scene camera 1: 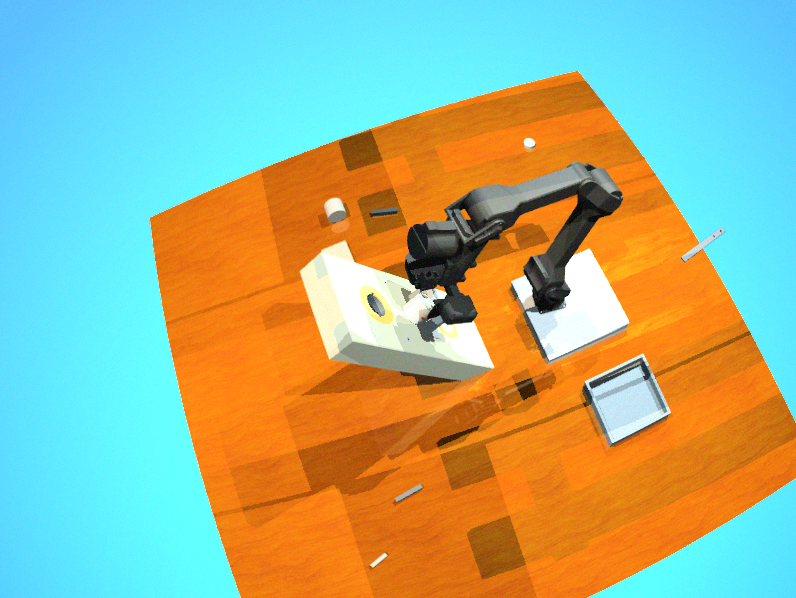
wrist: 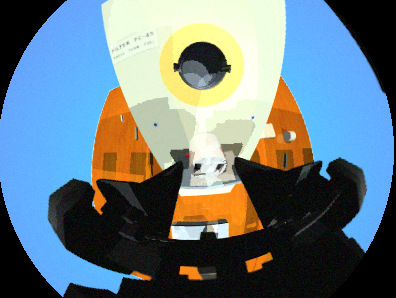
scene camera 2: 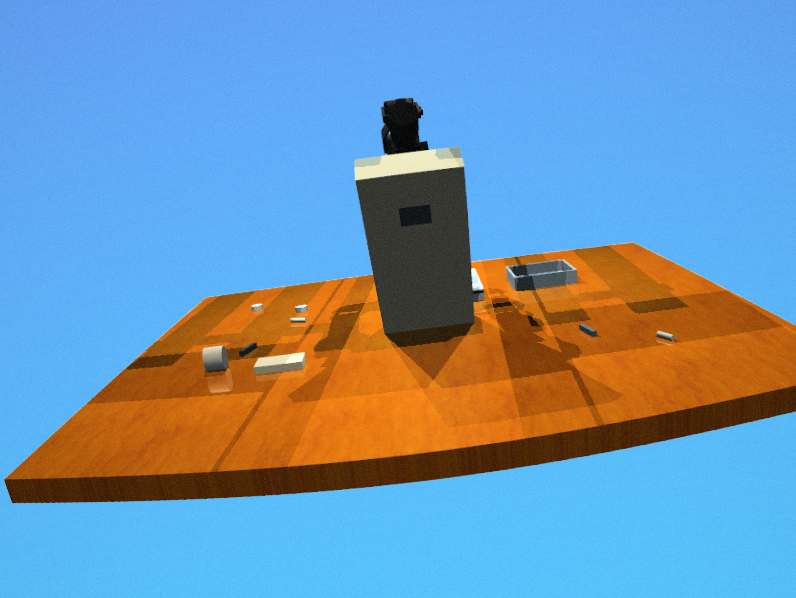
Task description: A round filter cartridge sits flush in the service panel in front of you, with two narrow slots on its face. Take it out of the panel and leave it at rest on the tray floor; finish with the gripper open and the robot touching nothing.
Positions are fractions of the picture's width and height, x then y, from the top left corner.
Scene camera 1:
cream service panel: 0.45,0.52
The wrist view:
gripper: 0.53,0.55
round filter cartridge: 0.52,0.54
